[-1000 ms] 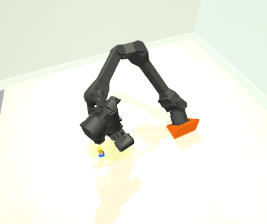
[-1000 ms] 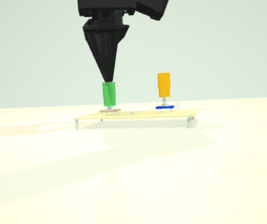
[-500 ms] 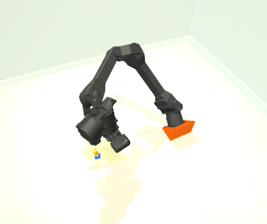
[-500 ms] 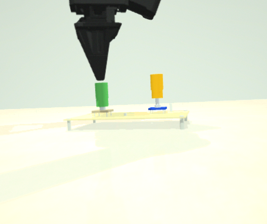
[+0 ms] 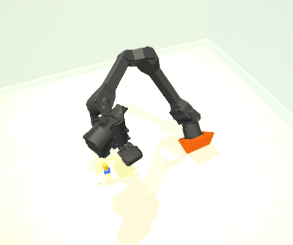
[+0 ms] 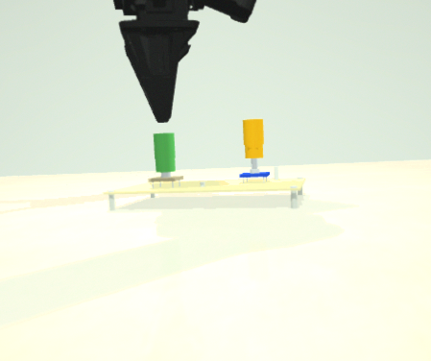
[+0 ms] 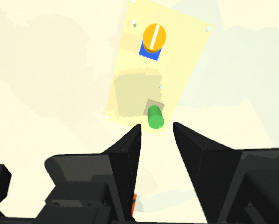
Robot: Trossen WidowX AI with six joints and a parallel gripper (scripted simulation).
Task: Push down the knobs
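My gripper tip is now 30 mm above the green knob. Also, from my gripper tip: orange knob: 80 mm ahead, 10 mm to the left, 20 mm below.
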